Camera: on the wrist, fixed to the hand. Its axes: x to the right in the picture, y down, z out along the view.
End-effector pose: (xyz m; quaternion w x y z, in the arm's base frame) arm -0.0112 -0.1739 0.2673 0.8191 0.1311 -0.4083 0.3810
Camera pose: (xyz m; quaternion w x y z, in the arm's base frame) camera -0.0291 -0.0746 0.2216 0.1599 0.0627 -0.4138 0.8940
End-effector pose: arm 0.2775 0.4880 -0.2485 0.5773 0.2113 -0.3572 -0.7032
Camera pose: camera 0.3814 0.4539 -0.2307 0.7521 -0.1025 -0.6510 -0.0053
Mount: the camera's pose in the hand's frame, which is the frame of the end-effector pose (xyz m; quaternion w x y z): 0.0095 0.0846 -0.0709 0.6488 0.2378 -0.1803 0.7000
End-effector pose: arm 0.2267 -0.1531 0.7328 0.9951 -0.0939 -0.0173 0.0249
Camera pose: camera 0.2350 -0.0828 0.6476 0.6474 0.1681 -0.1190 0.7338
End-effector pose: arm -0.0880 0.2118 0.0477 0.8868 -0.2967 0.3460 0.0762
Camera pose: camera -0.1500 0.2388 -0.0401 0.6550 0.2743 0.2904 0.6414
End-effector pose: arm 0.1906 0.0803 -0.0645 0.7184 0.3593 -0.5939 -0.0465
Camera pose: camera 0.2258 0.1707 -0.0110 0.3061 -0.0202 -0.7774 0.5491
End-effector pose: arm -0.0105 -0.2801 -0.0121 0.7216 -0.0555 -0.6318 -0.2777
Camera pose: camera 0.0922 -0.2428 0.0059 0.5618 -0.3567 -0.5672 0.4852
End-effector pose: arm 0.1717 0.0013 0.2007 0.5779 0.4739 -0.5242 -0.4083
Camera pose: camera 0.2411 0.0190 0.2852 0.4535 0.0043 -0.8731 0.1788
